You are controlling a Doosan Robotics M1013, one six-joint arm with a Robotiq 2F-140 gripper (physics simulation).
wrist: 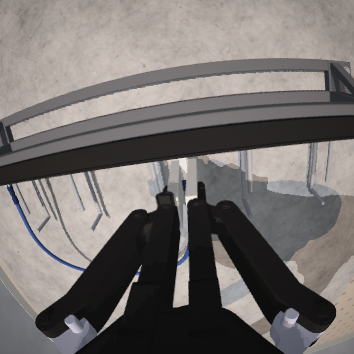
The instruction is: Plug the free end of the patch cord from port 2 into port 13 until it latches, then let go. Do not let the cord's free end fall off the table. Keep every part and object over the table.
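Frame: origin at the arm's base, x ahead, y left, z up, level; centimetres.
Seen in the pictures: gripper, fingertip midpoint: (185,172).
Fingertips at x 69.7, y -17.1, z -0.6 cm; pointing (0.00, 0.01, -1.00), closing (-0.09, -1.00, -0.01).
Offsets run from my fingertips to a thing's top centre. "pt": to the spot under its first point.
A blue patch cord {pt dx -6.7, dy +23.1, dz +0.2 cm} (37,246) leaves the underside of the dark panel {dx +4.0, dy +3.2, dz +2.7 cm} (200,140) at the far left, sags in a loop below it and rises behind my fingers at the centre. My gripper (185,172) is nearly closed just below the panel's middle, shut on the cord's free end {pt dx -0.7, dy +0.2, dz +1.1 cm} (184,185), which shows as a small blue piece between the pale fingertips. The fingertips reach up to the panel's lower edge. The port openings and port numbers do not show, so I cannot tell which port the plug faces or whether it touches one.
A grey frame rail (200,66) runs behind the panel. Several thin metal rods hang below the panel on both sides, including a bent one {pt dx -5.3, dy -15.9, dz -5.6 cm} (311,167) at the right. The table's edge curves at the lower left. A perforated tan surface (344,312) shows at the lower right.
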